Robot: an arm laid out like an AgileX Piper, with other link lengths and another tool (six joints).
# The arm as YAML. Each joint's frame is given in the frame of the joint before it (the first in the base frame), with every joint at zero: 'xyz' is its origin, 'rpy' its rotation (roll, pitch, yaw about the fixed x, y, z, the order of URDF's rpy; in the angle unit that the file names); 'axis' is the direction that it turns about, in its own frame. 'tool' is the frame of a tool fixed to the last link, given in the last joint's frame.
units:
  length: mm
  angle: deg
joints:
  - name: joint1
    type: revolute
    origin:
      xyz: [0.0, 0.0, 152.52]
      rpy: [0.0, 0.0, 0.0]
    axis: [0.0, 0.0, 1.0]
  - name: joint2
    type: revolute
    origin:
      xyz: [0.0, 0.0, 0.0]
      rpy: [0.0, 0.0, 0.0]
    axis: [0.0, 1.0, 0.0]
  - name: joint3
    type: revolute
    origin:
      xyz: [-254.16, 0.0, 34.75]
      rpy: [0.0, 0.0, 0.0]
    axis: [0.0, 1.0, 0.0]
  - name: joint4
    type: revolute
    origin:
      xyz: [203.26, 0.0, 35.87]
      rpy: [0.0, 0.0, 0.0]
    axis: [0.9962, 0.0, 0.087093]
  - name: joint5
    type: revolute
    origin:
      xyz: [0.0, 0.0, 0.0]
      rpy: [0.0, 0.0, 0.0]
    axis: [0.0, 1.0, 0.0]
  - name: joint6
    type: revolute
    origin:
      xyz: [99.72, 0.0, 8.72]
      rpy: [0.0, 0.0, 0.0]
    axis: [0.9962, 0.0, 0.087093]
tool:
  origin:
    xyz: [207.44, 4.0, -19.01]
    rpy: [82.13, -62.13, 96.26]
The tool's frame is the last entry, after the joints.
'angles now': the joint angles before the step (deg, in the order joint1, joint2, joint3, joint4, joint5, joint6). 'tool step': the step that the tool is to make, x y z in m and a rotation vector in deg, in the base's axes. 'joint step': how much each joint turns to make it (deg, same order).
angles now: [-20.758, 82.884, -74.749, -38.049, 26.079, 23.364]
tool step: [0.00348, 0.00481, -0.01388, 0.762, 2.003, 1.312]
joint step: [0.001, 1.223, 0.002, 3.185, -0.039, -3.638]
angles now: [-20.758, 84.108, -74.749, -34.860, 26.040, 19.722]
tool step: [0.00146, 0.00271, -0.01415, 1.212, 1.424, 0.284]
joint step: [0.000, 1.156, 0.376, 1.439, -0.001, -0.933]
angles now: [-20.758, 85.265, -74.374, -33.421, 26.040, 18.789]
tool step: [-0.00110, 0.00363, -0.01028, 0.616, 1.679, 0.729]
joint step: [0.000, 0.504, 0.235, 2.273, 0.501, -2.645]
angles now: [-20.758, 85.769, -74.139, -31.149, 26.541, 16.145]
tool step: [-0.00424, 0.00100, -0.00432, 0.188, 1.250, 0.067]
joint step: [0.001, -0.113, 0.001, 1.125, 1.142, -1.571]
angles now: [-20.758, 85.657, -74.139, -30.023, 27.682, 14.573]
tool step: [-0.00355, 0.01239, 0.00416, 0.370, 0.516, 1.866]
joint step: [0.577, -1.809, 0.000, 4.252, 1.534, -4.790]
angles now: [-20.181, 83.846, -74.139, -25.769, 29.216, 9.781]
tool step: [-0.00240, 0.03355, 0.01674, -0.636, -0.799, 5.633]
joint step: [2.461, -4.918, 1.392, 6.303, 1.157, -7.842]
